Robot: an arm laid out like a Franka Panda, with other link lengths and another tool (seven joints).
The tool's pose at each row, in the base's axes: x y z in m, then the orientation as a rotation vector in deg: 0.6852 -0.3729 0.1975 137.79 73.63 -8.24; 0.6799 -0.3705 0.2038 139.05 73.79 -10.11; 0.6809 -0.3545 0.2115 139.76 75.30 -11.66; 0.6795 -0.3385 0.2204 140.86 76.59 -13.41; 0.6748 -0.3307 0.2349 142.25 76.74 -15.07; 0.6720 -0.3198 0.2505 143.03 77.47 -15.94
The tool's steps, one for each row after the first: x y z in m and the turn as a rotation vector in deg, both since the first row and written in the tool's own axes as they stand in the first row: -0.0029 -0.0036 -0.0072 1.77 -0.56 -0.01; 0.0079 -0.0083 -0.0205 3.40 -0.67 -0.99; 0.0170 -0.0146 -0.0352 5.36 -0.80 -1.74; 0.0164 -0.0179 -0.0520 7.17 -1.13 -1.68; 0.0189 -0.0208 -0.0708 8.36 -1.05 -2.03
